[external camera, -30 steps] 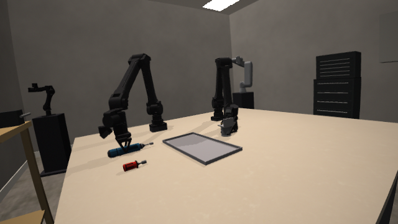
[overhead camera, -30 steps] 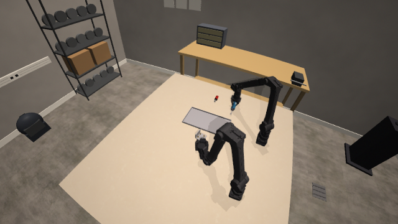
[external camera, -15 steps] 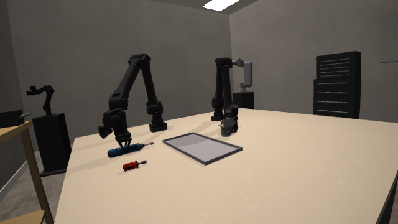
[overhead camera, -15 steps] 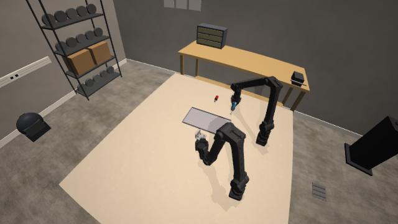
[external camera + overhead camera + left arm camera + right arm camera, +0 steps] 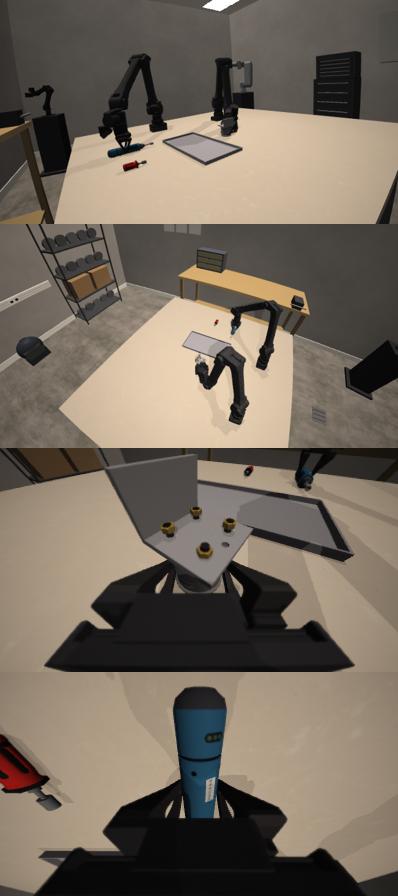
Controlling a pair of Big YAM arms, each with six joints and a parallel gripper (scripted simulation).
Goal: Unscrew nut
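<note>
Now: left hand 10 mm below the joint module. Also, from my left hand: red-handled tool (170 mm ahead, 550 mm to the right, 10 mm below); bracket (50 mm above); grey tray (70 mm ahead, 220 mm to the right, 20 mm below).
</note>
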